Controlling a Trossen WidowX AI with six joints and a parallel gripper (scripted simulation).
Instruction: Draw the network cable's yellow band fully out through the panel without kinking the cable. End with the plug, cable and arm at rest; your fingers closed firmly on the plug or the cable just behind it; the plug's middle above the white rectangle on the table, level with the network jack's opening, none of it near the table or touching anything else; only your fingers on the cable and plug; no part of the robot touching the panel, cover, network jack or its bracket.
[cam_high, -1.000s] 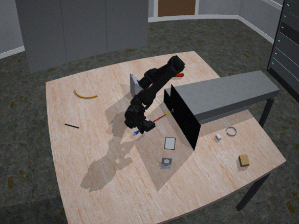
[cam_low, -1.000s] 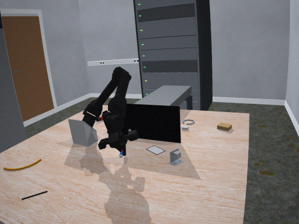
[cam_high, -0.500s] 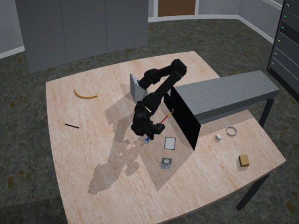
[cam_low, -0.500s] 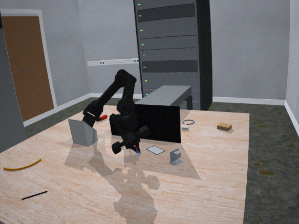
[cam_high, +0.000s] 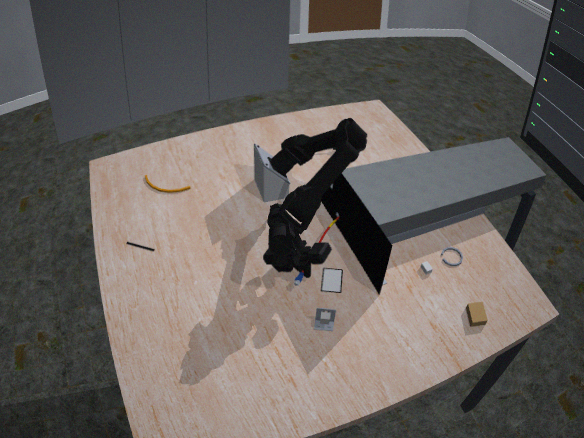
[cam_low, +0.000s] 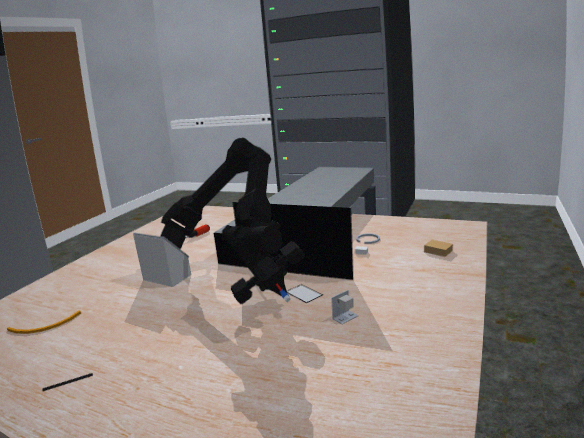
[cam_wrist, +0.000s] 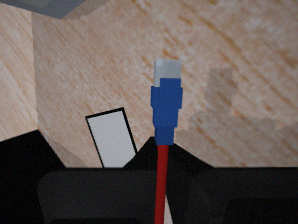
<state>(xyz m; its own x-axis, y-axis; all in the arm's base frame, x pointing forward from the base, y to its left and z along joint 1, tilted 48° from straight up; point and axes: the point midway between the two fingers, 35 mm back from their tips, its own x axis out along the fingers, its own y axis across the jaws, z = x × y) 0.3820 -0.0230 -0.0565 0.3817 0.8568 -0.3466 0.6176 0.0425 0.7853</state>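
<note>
Now: hand 30 mm short of the blue plug, 20 mm to the left of it and 10 mm above it. From my hand the other things lie so: white rectangle 30 mm ahead, 80 mm to the left, 50 mm below; network jack 170 mm ahead, 10 mm to the right, 10 mm below; white block 100 mm ahead, 360 mm to the left, 50 mm below.
</note>
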